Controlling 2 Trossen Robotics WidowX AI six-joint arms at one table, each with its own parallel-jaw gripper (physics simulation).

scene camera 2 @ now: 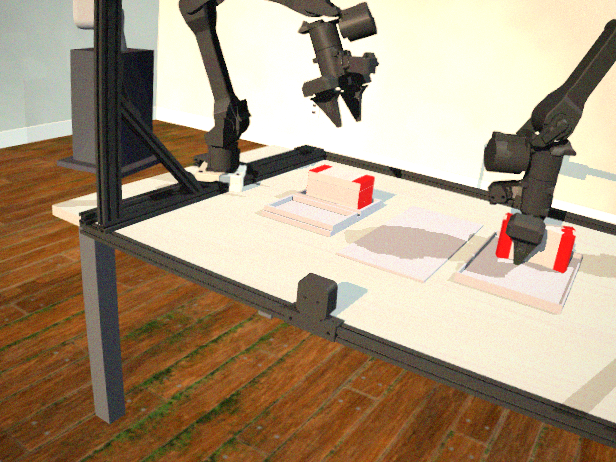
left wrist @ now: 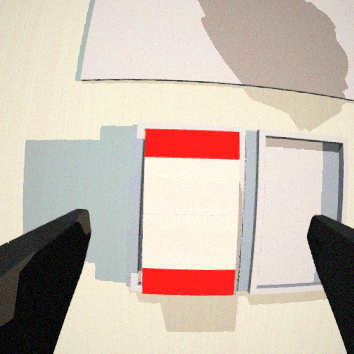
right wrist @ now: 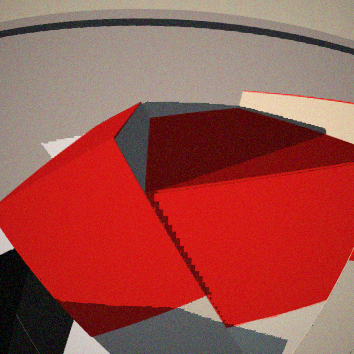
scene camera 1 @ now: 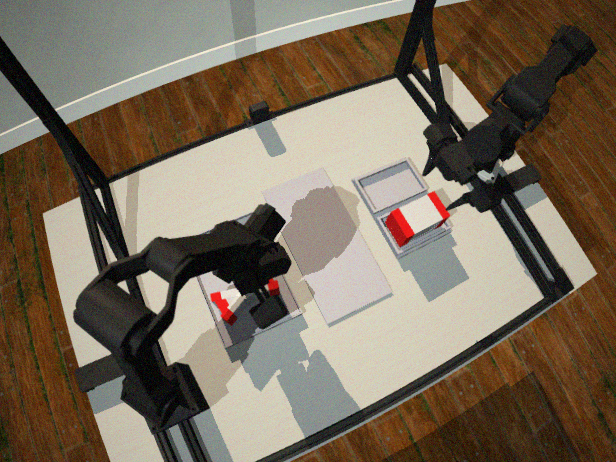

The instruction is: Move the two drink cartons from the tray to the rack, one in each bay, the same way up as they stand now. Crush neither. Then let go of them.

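Frame: origin at the left arm's base, x ahead, y left, z up, level; metres.
Where they show: left gripper, fingertip midpoint: [scene camera 2: 349, 124] [left wrist: 203, 225] [scene camera 1: 435, 192]; right gripper, fingertip midpoint: [scene camera 2: 520, 253] [scene camera 1: 257, 293]; left arm's base at its link origin: [scene camera 2: 222, 168]; right arm's base at its link origin: [scene camera 1: 163, 398].
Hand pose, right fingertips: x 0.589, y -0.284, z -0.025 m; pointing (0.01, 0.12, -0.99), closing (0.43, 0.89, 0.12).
Observation:
Each offset is from my right fingertips to the top centre of the thing. Level surfaces: height alone.
One red-ended white carton {0.205 m left, 0.330 m back, 0.059 m up} [scene camera 1: 418, 217] [scene camera 2: 335, 188] [left wrist: 191, 211] lies on its side in one bay of the grey rack {0.160 m left, 0.359 m back, 0.009 m up} [scene camera 1: 357, 183] [scene camera 2: 306, 215] [left wrist: 302, 135]. The other bay is empty. My left gripper [scene camera 1: 438, 190] [scene camera 2: 343, 107] [left wrist: 203, 225] hangs open high above that carton. The other red and white carton {0.012 m right, 0.019 m ahead, 0.063 m up} [scene camera 1: 224, 307] [scene camera 2: 504, 238] [right wrist: 105, 218] stands in the tray {0.053 m right, 0.009 m back, 0.005 m up} [scene camera 1: 206, 293] [scene camera 2: 489, 284]. Its red faces fill the right wrist view, overlapping each other. My right gripper [scene camera 1: 260, 298] [scene camera 2: 523, 247] is open and low in the tray, right at this carton. The arm hides most of the carton.
A pale flat mat {0.007 m down} [scene camera 1: 352, 275] [scene camera 2: 434, 220] [left wrist: 147, 42] lies between tray and rack. A black frame rail [scene camera 1: 444, 367] runs round the table, with a small black block [scene camera 2: 316, 293] on its edge. Black posts stand at the corners.

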